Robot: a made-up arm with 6 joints. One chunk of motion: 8 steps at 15 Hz.
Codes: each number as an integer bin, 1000 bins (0 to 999) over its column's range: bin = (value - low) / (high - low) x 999, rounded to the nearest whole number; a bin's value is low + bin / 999 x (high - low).
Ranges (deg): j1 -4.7..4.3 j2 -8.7..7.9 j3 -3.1..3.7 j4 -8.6..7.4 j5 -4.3..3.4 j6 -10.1..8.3
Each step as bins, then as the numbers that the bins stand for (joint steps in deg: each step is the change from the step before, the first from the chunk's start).
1 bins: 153 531 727 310 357 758
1 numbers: -3.322 0.123 1.849 -3.635 -1.548 3.861
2 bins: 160 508 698 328 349 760
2 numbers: -3.259 -0.259 1.651 -3.347 -1.610 3.898
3 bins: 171 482 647 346 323 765
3 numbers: -3.159 -0.691 1.304 -3.058 -1.810 3.990
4 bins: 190 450 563 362 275 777
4 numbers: -2.988 -1.223 0.732 -2.802 -2.180 4.211
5 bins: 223 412 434 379 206 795
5 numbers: -2.691 -1.854 -0.146 -2.530 -2.712 4.543
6 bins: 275 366 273 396 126 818
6 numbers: -2.223 -2.618 -1.242 -2.258 -3.329 4.966
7 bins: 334 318 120 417 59 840
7 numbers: -1.691 -3.416 -2.283 -1.921 -3.845 5.371
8 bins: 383 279 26 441 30 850
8 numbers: -1.250 -4.064 -2.923 -1.537 -4.069 5.556
